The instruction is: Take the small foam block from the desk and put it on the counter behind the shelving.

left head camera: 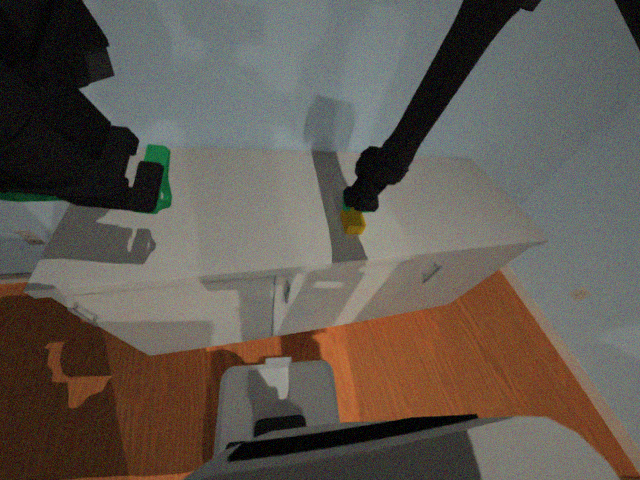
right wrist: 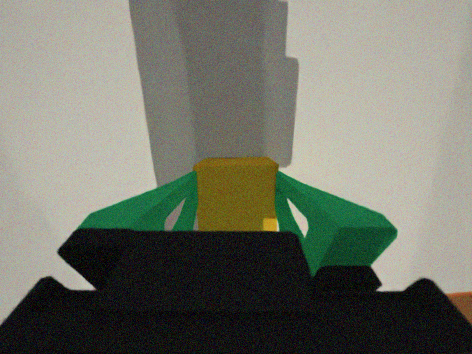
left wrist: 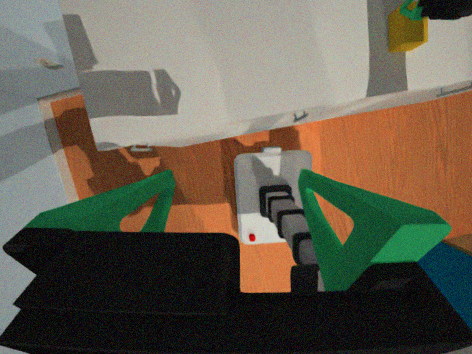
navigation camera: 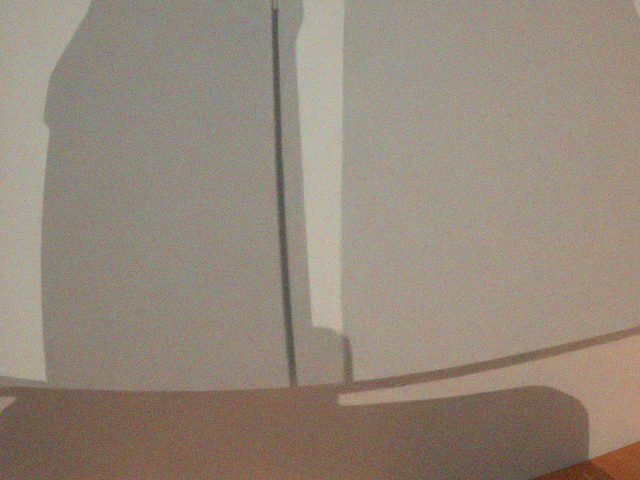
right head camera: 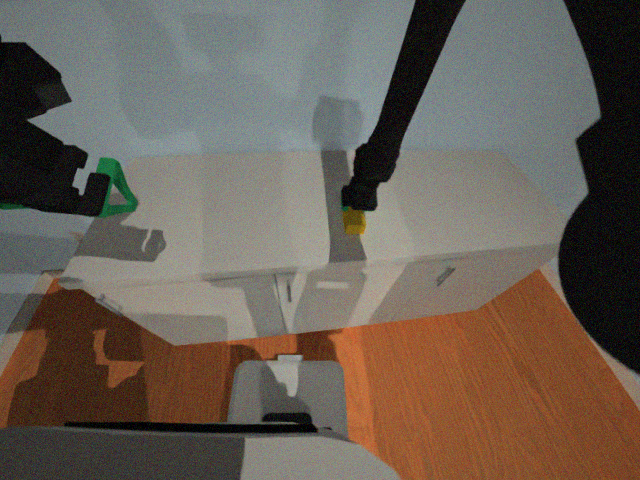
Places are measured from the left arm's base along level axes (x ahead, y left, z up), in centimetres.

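Pixels of known places: left gripper, between the fingertips: (left head camera: 128, 198) (left wrist: 236, 176) (right head camera: 103, 203); right gripper, between the fingertips: (left head camera: 351, 209) (right wrist: 236, 177) (left wrist: 412, 9) (right head camera: 353, 209).
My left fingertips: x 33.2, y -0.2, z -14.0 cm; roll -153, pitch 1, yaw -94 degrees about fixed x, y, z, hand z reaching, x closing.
Observation:
Behind a point stands the place of what it marks.
The yellow foam block (left head camera: 353, 222) @(x 59.2, y -43.5, z -45.2 cm) (right head camera: 354, 221) @(x 59.5, y -44.1, z -45.2 cm) (left wrist: 407, 32) @(x 60.2, y -42.4, z -45.2 cm) (right wrist: 237, 197) @(x 64.6, y -44.6, z -45.2 cm) is held between the green fingers of my right gripper (right wrist: 236, 177) @(x 65.9, y -44.5, z -46.1 cm), over the pale counter (left head camera: 258, 206) @(x 69.2, y -13.2, z -50.0 cm) (right head camera: 258, 206) @(x 69.8, y -11.9, z -50.0 cm) (left wrist: 275, 60) @(x 57.6, y -11.7, z -50.0 cm) (right wrist: 375, 100) @(x 72.1, y -56.9, z -50.0 cm). It is right of the counter's middle in both head views. The gap below the block is hard to judge. My left gripper (left wrist: 236, 176) @(x 33.2, y -0.2, z -14.0 cm) is open and empty, near the counter's left end in the head views. The desk cannot be made out.
Cabinet doors (left head camera: 392, 289) @(x 53.3, y -72.9, z -83.0 cm) (right head camera: 413, 289) @(x 53.6, y -76.2, z -81.5 cm) (navigation camera: 465, 206) @(x 48.3, y -29.8, z -116.4 cm) form the counter's front, close before my base (left head camera: 279, 382) @(x 23.7, y -22.4, z -115.0 cm) (right head camera: 289, 382) @(x 22.4, y -22.7, z -115.0 cm) (left wrist: 272, 170) @(x 20.5, y -21.5, z -115.0 cm). A pale blue wall (left head camera: 232, 77) @(x 104.8, y -2.8, z -23.3 cm) (right head camera: 232, 77) @(x 104.6, y -1.4, z -20.6 cm) rises behind it. A dark blue surface (left wrist: 445, 270) @(x -52.2, y -131.7, z -100.4 cm) shows at lower right in the left wrist view.

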